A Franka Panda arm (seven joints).
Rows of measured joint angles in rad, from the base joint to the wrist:
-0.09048 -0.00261 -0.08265 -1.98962 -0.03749 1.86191 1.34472
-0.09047 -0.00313 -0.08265 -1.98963 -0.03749 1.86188 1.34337
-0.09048 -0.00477 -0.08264 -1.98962 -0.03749 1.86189 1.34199
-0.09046 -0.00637 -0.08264 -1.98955 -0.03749 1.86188 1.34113
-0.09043 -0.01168 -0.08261 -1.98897 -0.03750 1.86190 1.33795
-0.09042 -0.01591 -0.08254 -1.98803 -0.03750 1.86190 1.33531
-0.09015 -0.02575 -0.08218 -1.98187 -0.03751 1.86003 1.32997
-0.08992 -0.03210 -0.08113 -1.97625 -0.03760 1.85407 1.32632
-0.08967 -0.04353 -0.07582 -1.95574 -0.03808 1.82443 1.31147
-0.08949 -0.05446 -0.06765 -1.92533 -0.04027 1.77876 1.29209
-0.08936 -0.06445 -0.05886 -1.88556 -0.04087 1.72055 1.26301
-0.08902 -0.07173 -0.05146 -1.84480 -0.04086 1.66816 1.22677
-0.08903 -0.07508 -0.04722 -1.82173 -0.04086 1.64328 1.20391
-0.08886 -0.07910 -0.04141 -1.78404 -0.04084 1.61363 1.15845
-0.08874 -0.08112 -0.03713 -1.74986 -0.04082 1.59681 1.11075
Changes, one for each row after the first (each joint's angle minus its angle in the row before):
0.00001 -0.00052 0.00000 -0.00001 0.00000 -0.00003 -0.00135
-0.00001 -0.00164 0.00001 0.00001 0.00000 0.00001 -0.00138
0.00002 -0.00160 0.00000 0.00007 0.00000 -0.00001 -0.00086
0.00003 -0.00531 0.00003 0.00058 -0.00001 0.00002 -0.00318
0.00001 -0.00423 0.00007 0.00094 0.00000 0.00000 -0.00264
0.00027 -0.00984 0.00036 0.00616 -0.00001 -0.00187 -0.00534
0.00023 -0.00635 0.00105 0.00562 -0.00009 -0.00596 -0.00365
0.00025 -0.01143 0.00531 0.02051 -0.00048 -0.02964 -0.01485
0.00018 -0.01093 0.00817 0.03041 -0.00219 -0.04567 -0.01938
0.00013 -0.00999 0.00879 0.03977 -0.00060 -0.05821 -0.02908
0.00034 -0.00728 0.00740 0.04076 0.00001 -0.05239 -0.03624
-0.00001 -0.00335 0.00424 0.02307 0.00000 -0.02488 -0.02286
0.00017 -0.00402 0.00581 0.03769 0.00002 -0.02965 -0.04546
0.00012 -0.00202 0.00428 0.03418 0.00002 -0.01682 -0.04770

